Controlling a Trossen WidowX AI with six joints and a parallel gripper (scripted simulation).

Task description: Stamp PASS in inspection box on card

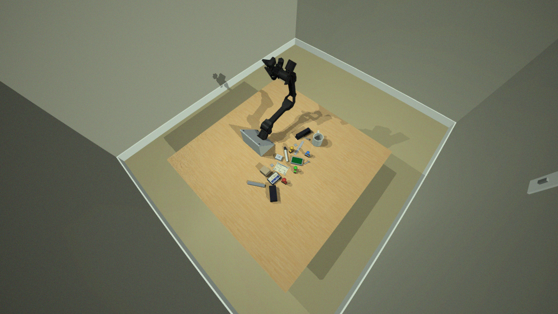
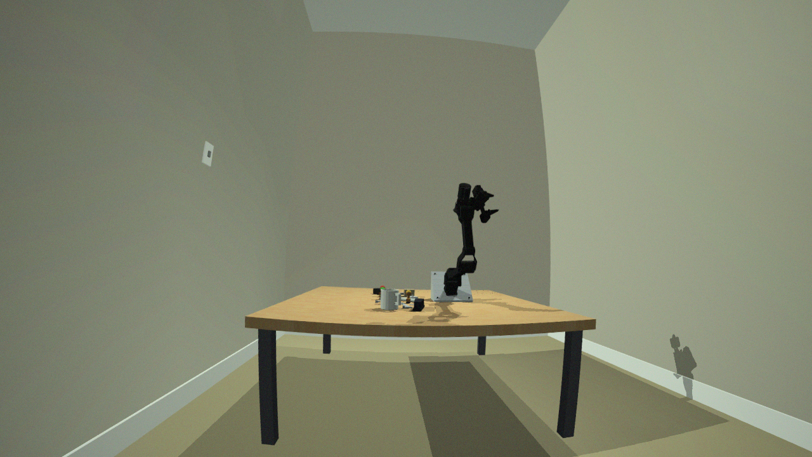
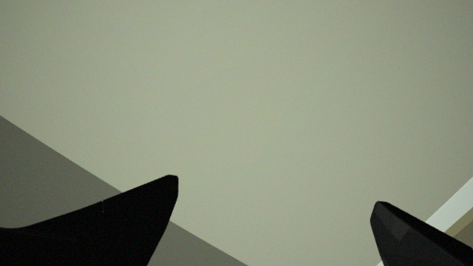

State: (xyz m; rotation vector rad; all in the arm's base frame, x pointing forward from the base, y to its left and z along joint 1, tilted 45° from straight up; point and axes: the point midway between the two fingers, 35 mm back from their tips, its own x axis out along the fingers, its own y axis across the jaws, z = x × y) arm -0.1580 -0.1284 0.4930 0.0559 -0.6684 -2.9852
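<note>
My gripper tip is 530 mm short of the pass stamp, 490 mm above it and 290 mm to the left of it. From my gripper tip the other things lie so: white marker: 500 mm below, 380 mm ahead, 210 mm to the right; then grey block: 500 mm below, 360 mm ahead, 290 mm to the right; then yellow hold stamp: 490 mm below, 400 mm ahead, 170 mm to the right.
</note>
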